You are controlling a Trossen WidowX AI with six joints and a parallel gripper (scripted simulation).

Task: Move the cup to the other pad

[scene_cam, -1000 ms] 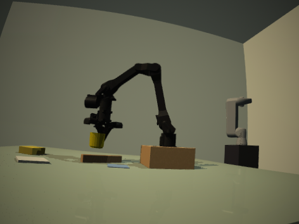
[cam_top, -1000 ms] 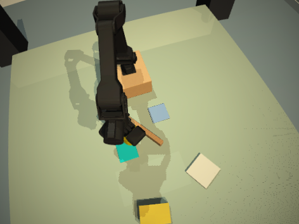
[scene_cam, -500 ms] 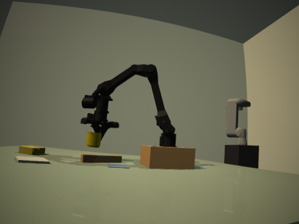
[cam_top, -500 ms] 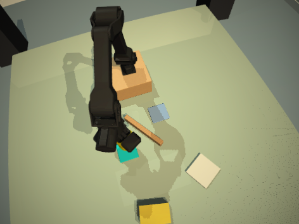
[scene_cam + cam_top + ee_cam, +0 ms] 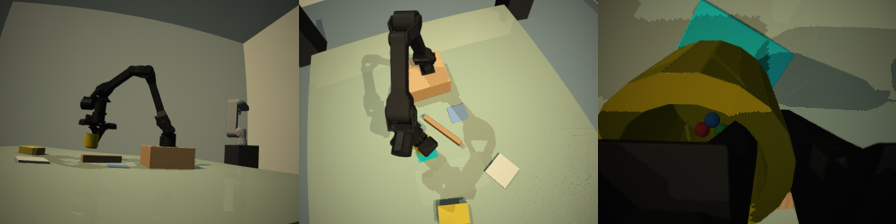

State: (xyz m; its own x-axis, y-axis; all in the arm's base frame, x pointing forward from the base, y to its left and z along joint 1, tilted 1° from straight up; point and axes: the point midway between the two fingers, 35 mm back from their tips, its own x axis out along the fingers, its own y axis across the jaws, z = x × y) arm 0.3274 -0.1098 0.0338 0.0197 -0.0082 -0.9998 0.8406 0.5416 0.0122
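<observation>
My gripper tip is 2 cm short of the cyan pad, 2 cm to the right of it and 9 cm above it. Round my gripper tip: yellow cup (2 cm ahead, 2 cm to the left); green marble (1 cm ahead, 3 cm to the left, 2 cm below); red marble (2 cm ahead, 3 cm to the left, 2 cm below).
</observation>
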